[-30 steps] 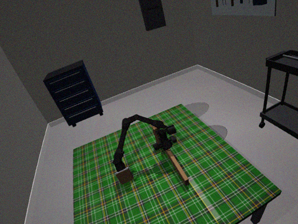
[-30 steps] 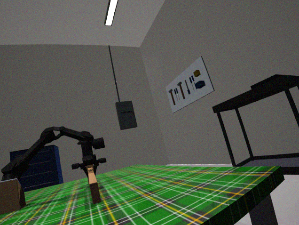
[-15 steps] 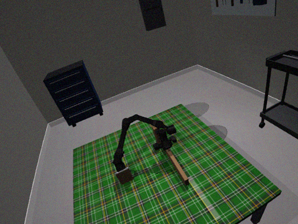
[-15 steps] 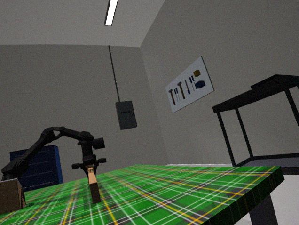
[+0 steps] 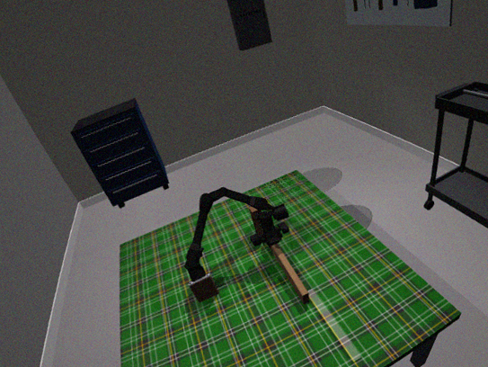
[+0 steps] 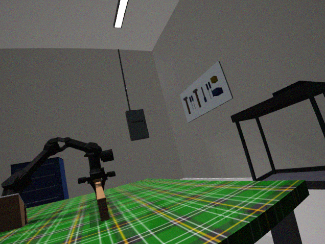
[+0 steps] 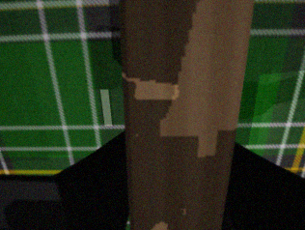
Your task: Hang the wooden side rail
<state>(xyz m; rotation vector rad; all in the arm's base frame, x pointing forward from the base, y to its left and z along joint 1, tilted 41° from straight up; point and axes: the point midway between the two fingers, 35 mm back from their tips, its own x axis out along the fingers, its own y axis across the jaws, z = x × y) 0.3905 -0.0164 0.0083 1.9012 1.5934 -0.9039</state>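
The headboard post is 16 cm to the left of my gripper tip, 4 cm above it and 3 cm ahead of it.
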